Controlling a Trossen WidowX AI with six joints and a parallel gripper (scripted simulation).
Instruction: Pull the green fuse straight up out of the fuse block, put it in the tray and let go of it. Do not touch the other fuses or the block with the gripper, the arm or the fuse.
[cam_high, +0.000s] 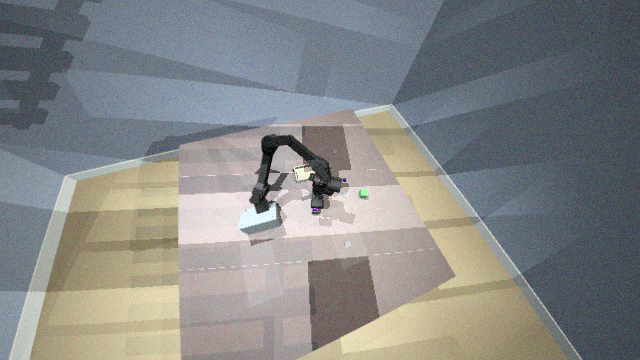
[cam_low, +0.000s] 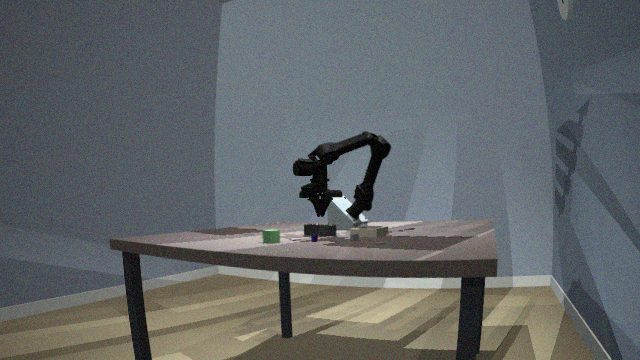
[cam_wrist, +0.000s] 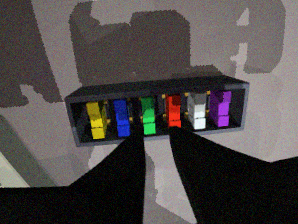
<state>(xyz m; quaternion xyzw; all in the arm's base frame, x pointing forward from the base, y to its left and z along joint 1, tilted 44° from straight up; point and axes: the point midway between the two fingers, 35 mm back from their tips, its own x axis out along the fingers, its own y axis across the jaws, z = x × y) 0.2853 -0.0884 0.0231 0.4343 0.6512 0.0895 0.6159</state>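
My gripper tip is now 50 mm above the green fuse. From my gripper tip the other things lie so: red fuse (10 mm behind, 20 mm to the right, 50 mm below); white fuse (20 mm behind, 30 mm to the right, 50 mm below); blue fuse (10 mm ahead, 20 mm to the left, 50 mm below).
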